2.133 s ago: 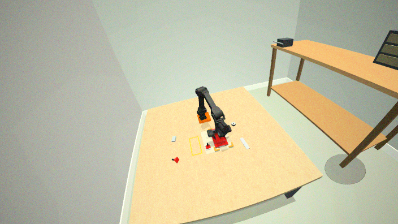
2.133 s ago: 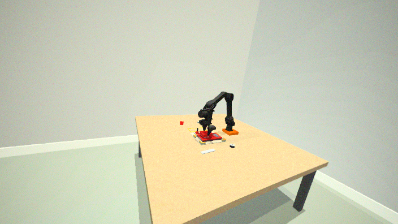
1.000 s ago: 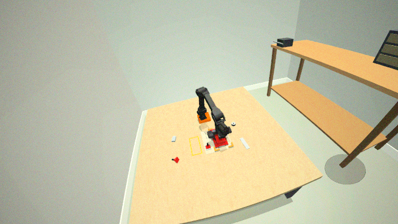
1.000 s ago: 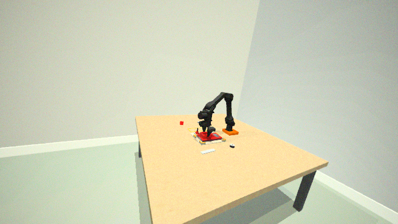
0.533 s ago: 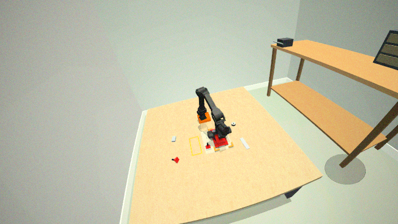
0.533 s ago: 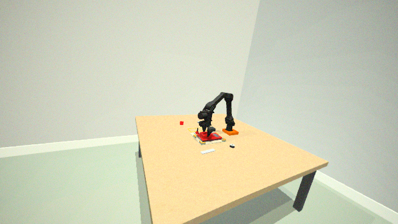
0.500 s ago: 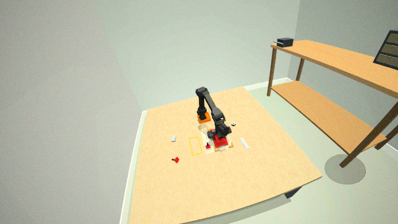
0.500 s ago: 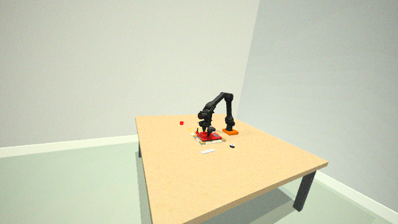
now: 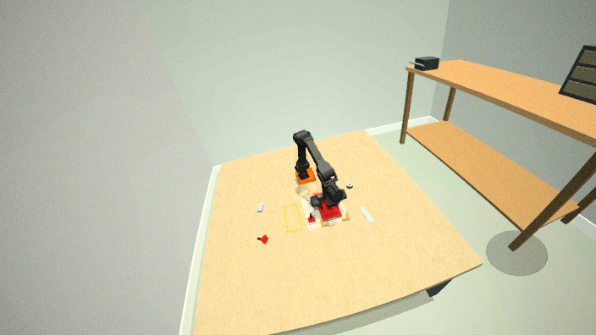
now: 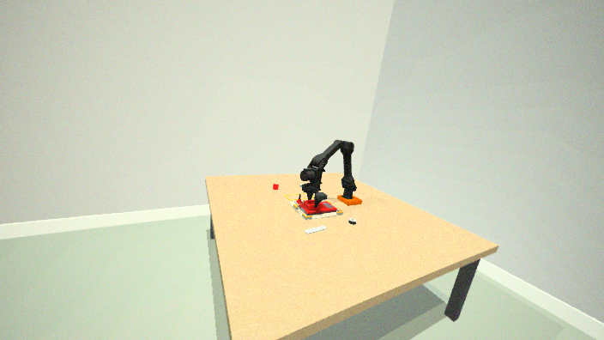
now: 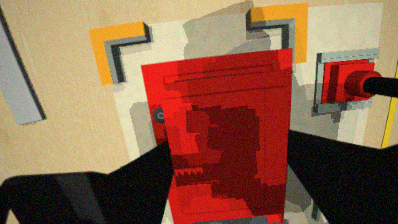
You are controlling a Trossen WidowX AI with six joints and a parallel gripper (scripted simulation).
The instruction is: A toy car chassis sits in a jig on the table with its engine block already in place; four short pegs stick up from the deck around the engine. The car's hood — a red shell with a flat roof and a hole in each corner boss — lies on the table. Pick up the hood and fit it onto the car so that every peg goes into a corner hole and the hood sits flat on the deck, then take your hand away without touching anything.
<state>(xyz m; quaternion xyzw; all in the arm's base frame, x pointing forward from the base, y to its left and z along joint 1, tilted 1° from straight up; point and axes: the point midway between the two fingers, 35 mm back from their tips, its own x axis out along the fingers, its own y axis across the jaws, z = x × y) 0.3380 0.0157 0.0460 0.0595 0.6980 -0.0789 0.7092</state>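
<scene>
Now: the red hood 1 cm above my gripper tip. Also, from my gripper tip: jig: 3 cm below, 3 cm behind, 1 cm to the right; then grey strip: 17 cm to the left, 11 cm ahead, 4 cm below; then grey engine block: 1 cm to the left, 1 cm below.
</scene>
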